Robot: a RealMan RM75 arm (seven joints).
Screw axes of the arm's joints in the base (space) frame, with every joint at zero. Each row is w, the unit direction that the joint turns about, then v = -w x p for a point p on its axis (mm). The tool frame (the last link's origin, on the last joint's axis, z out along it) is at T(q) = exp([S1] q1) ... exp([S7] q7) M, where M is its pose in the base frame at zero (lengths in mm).
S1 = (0, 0, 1, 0, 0, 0)
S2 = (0, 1, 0, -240.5, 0, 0)
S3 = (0, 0, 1, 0, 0, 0)
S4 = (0, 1, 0, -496.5, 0, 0)
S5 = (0, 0, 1, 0, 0, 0)
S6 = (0, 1, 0, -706.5, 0, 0)
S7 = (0, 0, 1, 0, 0, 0)
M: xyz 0 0 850.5 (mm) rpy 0 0 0 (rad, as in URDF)
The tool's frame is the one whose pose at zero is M.
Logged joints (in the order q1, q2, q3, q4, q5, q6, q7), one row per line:
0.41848 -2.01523 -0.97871 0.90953 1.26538 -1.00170 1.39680
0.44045 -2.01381 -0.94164 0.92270 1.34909 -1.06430 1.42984
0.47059 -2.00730 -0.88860 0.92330 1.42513 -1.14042 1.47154
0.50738 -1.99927 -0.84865 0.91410 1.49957 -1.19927 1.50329
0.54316 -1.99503 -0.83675 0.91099 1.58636 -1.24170 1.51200
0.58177 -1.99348 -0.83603 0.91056 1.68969 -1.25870 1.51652
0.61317 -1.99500 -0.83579 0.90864 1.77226 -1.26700 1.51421
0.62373 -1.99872 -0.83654 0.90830 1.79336 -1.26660 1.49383
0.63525 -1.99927 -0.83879 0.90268 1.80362 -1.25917 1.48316
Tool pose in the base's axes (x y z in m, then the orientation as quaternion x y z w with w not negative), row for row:
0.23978 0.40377 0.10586 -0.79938 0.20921 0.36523 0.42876
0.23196 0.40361 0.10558 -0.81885 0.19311 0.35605 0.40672
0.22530 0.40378 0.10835 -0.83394 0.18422 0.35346 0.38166
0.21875 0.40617 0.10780 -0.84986 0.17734 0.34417 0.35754
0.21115 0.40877 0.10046 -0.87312 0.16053 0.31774 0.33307
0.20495 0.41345 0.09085 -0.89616 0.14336 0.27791 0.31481
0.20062 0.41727 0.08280 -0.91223 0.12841 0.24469 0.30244
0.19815 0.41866 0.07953 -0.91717 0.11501 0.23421 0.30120
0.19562 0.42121 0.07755 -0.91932 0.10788 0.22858 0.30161
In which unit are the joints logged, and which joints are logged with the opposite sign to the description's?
The joints are logged in radians. Opposite sign: q2, q4, q5.
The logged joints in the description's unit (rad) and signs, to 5 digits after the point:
0.41848 2.01523 -0.97871 -0.90953 -1.26538 -1.00170 1.39680
0.44045 2.01381 -0.94164 -0.92270 -1.34909 -1.06430 1.42984
0.47059 2.00730 -0.88860 -0.92330 -1.42513 -1.14042 1.47154
0.50738 1.99927 -0.84865 -0.91410 -1.49957 -1.19927 1.50329
0.54316 1.99503 -0.83675 -0.91099 -1.58636 -1.24170 1.51200
0.58177 1.99348 -0.83603 -0.91056 -1.68969 -1.25870 1.51652
0.61317 1.99500 -0.83579 -0.90864 -1.77226 -1.26700 1.51421
0.62373 1.99872 -0.83654 -0.90830 -1.79336 -1.26660 1.49383
0.63525 1.99927 -0.83879 -0.90268 -1.80362 -1.25917 1.48316

